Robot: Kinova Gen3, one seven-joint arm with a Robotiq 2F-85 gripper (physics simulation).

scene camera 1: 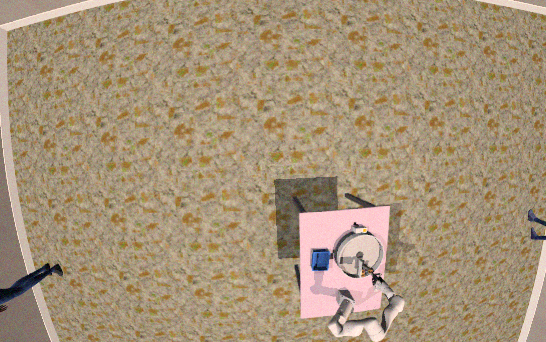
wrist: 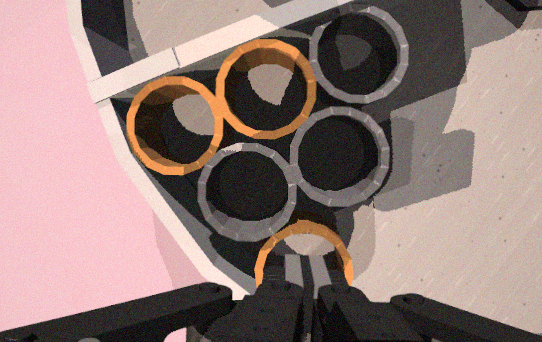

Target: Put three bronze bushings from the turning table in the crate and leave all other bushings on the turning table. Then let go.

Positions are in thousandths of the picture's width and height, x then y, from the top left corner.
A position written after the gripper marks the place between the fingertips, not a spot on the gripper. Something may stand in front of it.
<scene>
In view: the gripper (wrist: 556,823) and a round turning table (scene camera 1: 657,724).
The round turning table shows as well in the wrist view (wrist: 829,651).
</scene>
